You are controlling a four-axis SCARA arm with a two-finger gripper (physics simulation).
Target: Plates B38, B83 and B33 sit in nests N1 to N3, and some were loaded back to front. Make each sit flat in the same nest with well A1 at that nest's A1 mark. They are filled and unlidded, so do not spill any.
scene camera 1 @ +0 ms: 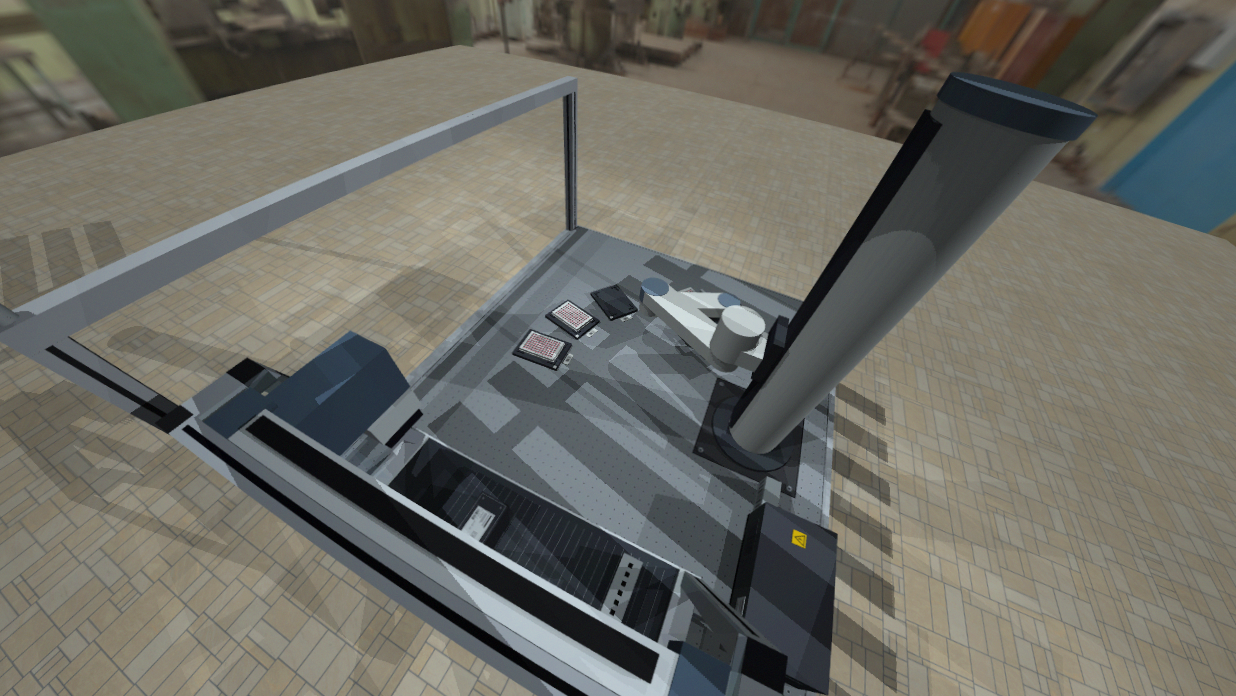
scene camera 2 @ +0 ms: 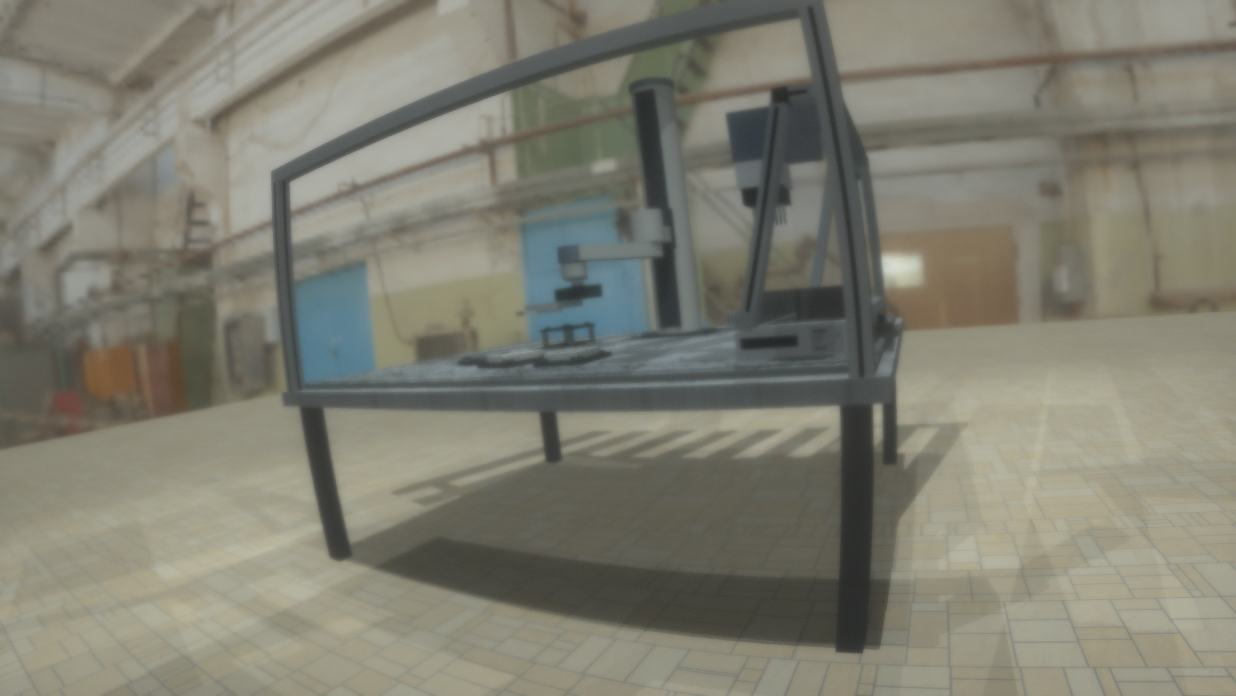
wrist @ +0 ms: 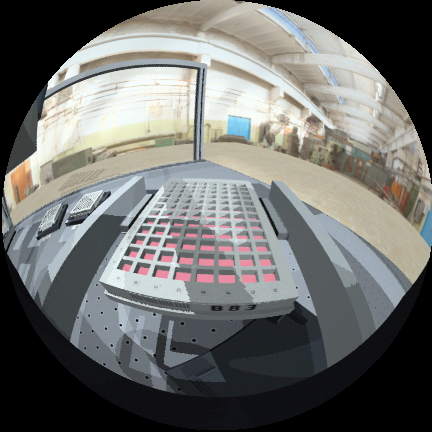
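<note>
Plate B83 (wrist: 200, 250), grey with pink-filled wells, is between my gripper's fingers (wrist: 206, 215) in the wrist view and looks level, above the table. Its label and letter row face the camera, with A at the left. In scene camera 1 the arm hides most of the gripper and plate. Two other filled plates, one (scene camera 1: 572, 316) (wrist: 87, 200) in the middle nest and one (scene camera 1: 543, 345) (wrist: 52, 218) in the nearer nest, look flat; their labels are too small to read. The third nest (scene camera 1: 614, 301), dark, holds no plate. A1 marks cannot be read.
The arm's thick column (scene camera 1: 864, 285) (scene camera 2: 683, 216) stands at the table's side. A small raised stand (scene camera 2: 568, 325) is below the gripper in scene camera 2. A black tray area (scene camera 1: 553, 544) and a dark box (scene camera 1: 785, 596) are at the front. A metal frame (scene camera 1: 345, 177) borders the table.
</note>
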